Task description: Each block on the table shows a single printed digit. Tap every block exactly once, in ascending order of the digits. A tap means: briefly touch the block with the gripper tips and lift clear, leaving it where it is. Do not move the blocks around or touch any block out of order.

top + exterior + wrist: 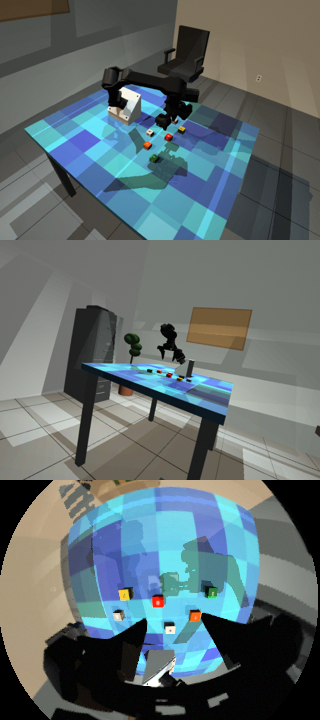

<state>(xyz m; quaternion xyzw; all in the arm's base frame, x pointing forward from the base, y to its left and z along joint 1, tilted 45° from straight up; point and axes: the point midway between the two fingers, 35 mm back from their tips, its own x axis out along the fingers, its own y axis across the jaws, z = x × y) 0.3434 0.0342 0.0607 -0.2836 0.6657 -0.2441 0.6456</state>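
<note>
Right now my gripper tip is 110 mm above the red block, 30 mm to the right of it and 10 mm past it. The rest, counted from my gripper tip: white block (110 mm below, 110 mm behind, 10 mm to the right); orange block (110 mm below, 90 mm to the right, 60 mm behind); green block (130 mm to the right, 110 mm below, 10 mm ahead).
</note>
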